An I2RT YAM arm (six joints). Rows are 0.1 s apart.
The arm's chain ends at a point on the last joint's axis. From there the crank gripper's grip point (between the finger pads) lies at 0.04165 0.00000 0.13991 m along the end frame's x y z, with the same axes.
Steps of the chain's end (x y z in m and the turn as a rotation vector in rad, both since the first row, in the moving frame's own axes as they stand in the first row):
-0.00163, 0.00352, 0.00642, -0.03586, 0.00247, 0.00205
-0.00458, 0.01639, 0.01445, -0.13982, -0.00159, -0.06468
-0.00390, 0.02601, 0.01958, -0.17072, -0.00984, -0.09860
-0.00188, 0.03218, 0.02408, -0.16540, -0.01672, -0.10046
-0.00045, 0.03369, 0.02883, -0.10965, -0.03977, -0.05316
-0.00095, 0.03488, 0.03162, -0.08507, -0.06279, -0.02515
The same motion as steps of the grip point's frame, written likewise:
-0.00129, 0.00862, 0.00623, -0.03586, 0.00247, 0.00205
-0.00426, 0.03320, 0.01334, -0.13982, -0.00159, -0.06468
-0.00430, 0.04576, 0.01830, -0.17072, -0.00984, -0.09860
-0.00326, 0.05119, 0.02319, -0.16540, -0.01672, -0.10046
-0.00568, 0.04702, 0.02965, -0.10965, -0.03977, -0.05316
-0.00966, 0.04593, 0.03349, -0.08507, -0.06279, -0.02515

